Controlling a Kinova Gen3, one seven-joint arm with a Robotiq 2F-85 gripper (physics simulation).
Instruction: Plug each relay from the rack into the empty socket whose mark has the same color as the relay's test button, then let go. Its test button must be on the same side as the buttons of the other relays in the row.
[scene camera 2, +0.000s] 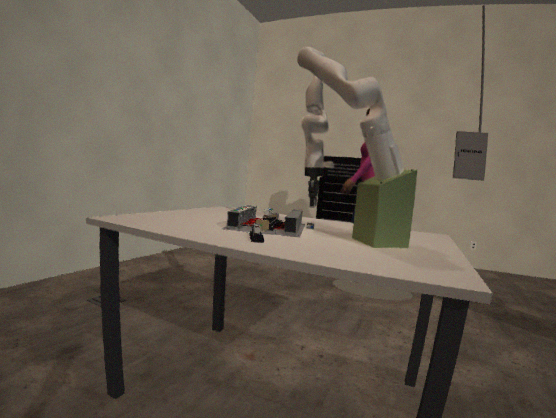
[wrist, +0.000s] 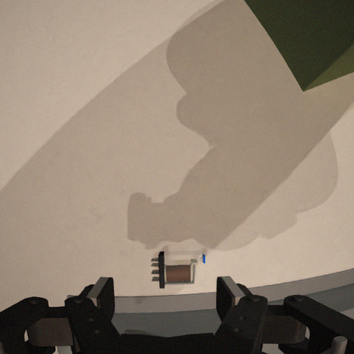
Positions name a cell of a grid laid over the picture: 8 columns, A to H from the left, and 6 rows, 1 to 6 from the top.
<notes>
I see my gripper (wrist: D5) and a relay (wrist: E5).
</notes>
